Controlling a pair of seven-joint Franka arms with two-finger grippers.
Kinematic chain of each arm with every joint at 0, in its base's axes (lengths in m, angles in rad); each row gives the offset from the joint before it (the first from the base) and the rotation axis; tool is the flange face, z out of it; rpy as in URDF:
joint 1: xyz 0 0 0.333 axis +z
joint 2: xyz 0 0 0 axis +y
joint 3: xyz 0 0 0.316 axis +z
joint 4: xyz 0.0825 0 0 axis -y
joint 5: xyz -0.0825 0 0.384 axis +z
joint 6: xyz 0 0 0 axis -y
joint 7: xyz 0.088 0 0 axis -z
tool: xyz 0 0 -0.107 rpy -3.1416 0 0
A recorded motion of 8 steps. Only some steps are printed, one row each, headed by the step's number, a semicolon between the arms.
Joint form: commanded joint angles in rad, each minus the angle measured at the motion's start. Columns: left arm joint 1, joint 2, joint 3, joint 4, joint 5, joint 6, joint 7; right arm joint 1, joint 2, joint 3, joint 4, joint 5, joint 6, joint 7.
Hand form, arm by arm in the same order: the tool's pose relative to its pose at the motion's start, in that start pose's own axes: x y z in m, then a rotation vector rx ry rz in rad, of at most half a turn. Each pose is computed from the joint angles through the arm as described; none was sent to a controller.
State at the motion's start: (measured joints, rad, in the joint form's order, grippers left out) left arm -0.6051 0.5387 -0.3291 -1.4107 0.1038 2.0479 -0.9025; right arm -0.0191 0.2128 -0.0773 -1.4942 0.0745 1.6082 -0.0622
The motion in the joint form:
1: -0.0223 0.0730 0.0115 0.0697 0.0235 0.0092 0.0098; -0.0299 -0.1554 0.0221 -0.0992 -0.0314 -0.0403 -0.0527
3: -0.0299 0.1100 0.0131 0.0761 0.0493 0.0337 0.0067; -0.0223 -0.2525 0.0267 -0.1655 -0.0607 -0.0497 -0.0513
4: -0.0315 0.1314 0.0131 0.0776 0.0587 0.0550 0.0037; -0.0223 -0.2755 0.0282 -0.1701 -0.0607 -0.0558 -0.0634
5: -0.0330 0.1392 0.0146 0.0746 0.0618 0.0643 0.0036; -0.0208 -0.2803 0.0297 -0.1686 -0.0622 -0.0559 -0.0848
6: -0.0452 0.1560 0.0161 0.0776 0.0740 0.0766 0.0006; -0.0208 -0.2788 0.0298 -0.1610 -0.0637 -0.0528 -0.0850
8: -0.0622 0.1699 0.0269 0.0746 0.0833 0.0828 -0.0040; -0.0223 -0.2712 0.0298 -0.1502 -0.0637 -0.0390 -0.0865
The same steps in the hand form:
1: 0.0097 0.0109 0.0200 -0.0006 0.0095 0.0193; -0.0516 0.0059 -0.0379 -0.0187 0.0141 -0.0483
3: 0.0109 0.0134 0.0418 0.0109 0.0160 0.0307; -0.0833 0.0006 -0.0565 -0.0456 0.0325 -0.0600
4: 0.0123 0.0142 0.0546 0.0100 0.0187 0.0320; -0.0913 -0.0009 -0.0653 -0.0459 0.0445 -0.0742
5: 0.0122 0.0140 0.0610 0.0117 0.0186 0.0337; -0.0928 -0.0025 -0.0683 -0.0486 0.0499 -0.0988
6: 0.0077 0.0189 0.0713 0.0160 0.0217 0.0463; -0.0921 -0.0026 -0.0714 -0.0511 0.0589 -0.0993
8: 0.0027 0.0215 0.0838 0.0313 0.0213 0.0554; -0.0883 -0.0018 -0.0741 -0.0531 0.0758 -0.0996

